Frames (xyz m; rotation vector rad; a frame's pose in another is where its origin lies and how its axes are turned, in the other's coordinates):
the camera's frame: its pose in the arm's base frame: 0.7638 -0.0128 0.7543 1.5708 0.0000 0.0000
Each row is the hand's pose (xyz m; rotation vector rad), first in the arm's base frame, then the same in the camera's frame.
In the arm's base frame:
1: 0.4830 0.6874 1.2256 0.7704 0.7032 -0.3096
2: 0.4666 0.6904 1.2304 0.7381 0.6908 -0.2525
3: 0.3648 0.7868 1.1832 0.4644 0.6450 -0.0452
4: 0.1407 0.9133 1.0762 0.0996 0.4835 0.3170
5: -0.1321 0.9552 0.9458 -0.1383 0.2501 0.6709
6: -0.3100 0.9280 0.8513 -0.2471 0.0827 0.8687
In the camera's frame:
1: -0.2808 0.4713 -0.7002 -0.7249 0.2775 -0.7140
2: -0.2972 0.4761 -0.7032 -0.7632 0.3104 -0.6681
3: -0.3990 0.4289 -0.7996 -1.0507 0.4411 -0.5075
4: -0.6231 0.3219 -0.9261 -1.4241 0.6187 -0.1287
5: -0.8959 0.1915 -0.9680 -1.6338 0.7344 0.3355
6: -1.0738 0.0970 -0.9408 -1.7035 0.7688 0.6351

